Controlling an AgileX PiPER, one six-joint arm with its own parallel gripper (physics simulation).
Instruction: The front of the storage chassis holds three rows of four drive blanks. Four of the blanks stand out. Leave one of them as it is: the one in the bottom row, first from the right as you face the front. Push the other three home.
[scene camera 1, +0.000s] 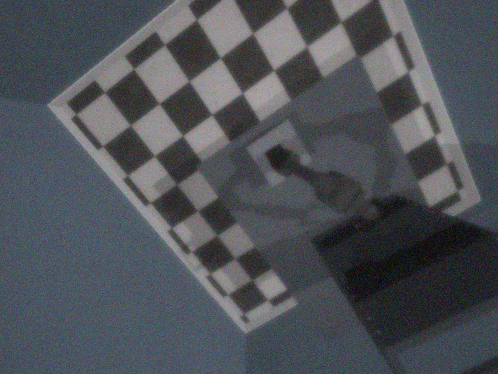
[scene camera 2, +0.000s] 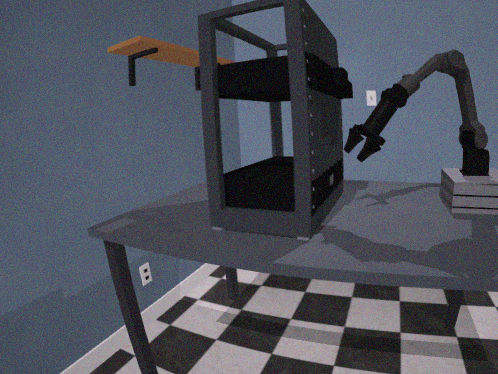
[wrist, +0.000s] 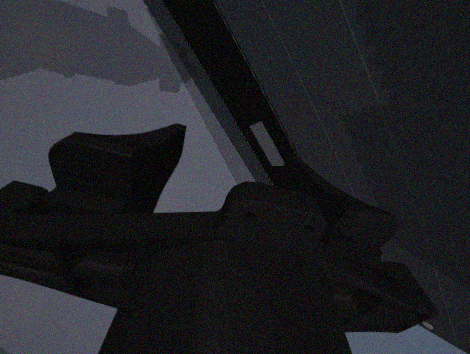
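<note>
The black upper unit (scene camera 2: 255, 80) in the rack juts out past the rack front in scene camera 2; its front faces away from that camera. Separate drive blanks, and which stand out, cannot be made out in any view. A lower black unit (scene camera 2: 260, 185) (wrist: 215, 55) has a pale label on its front. My gripper (scene camera 2: 353, 155) (wrist: 235, 153) is open and empty, tilted down in front of the rack, below the upper unit's height and above the table. In the wrist view, its fingers stand apart before the dark front. In scene camera 1, the gripper cannot be made out clearly.
The grey rack (scene camera 2: 297, 115) (scene camera 1: 370, 320) stands on the table (scene camera 2: 240, 255). A dark panel (wrist: 325, 75) covers the front between the units. My arm's base stands on a pale block (scene camera 2: 470, 192). An orange wall shelf (scene camera 2: 165, 49) is behind the rack.
</note>
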